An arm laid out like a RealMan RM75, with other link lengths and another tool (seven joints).
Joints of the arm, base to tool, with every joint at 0 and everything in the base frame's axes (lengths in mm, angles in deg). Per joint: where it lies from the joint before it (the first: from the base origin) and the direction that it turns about. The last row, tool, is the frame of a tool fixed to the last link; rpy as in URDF.
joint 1: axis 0 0 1 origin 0.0 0.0 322.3
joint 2: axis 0 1 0 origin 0.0 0.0 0.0
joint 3: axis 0 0 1 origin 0.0 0.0 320.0
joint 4: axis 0 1 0 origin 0.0 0.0 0.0
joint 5: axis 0 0 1 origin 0.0 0.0 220.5
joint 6: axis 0 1 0 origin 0.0 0.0 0.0
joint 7: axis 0 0 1 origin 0.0 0.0 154.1
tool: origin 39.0 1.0 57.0 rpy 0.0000 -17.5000 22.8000
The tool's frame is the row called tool.
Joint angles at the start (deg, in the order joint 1, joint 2, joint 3, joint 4, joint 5, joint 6, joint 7): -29.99 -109.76 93.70 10.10 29.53 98.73 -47.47
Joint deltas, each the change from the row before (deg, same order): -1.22 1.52 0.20 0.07 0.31 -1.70 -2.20; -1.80 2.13 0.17 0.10 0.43 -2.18 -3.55; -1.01 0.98 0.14 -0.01 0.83 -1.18 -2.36; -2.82 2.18 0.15 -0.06 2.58 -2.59 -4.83; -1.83 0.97 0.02 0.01 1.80 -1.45 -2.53; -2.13 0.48 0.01 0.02 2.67 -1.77 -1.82; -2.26 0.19 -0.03 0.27 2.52 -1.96 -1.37; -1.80 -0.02 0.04 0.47 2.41 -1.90 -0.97
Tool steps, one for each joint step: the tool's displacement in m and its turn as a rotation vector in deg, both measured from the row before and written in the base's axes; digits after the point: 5 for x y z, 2 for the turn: -0.00052 0.01314 0.00647 -1.13 1.55 0.86; 0.00071 0.01880 0.01066 -1.66 1.74 1.32; 0.00084 0.00914 0.00276 -1.67 1.01 0.84; 0.00605 0.02137 0.00511 -3.41 2.91 1.20; 0.00626 0.01177 0.00053 -1.87 1.77 0.35; 0.00881 0.01063 -0.00610 -1.92 2.57 -0.25; 0.01176 0.01064 -0.00749 -1.36 2.53 -0.70; 0.00980 0.00774 -0.00864 -1.04 2.49 -0.75
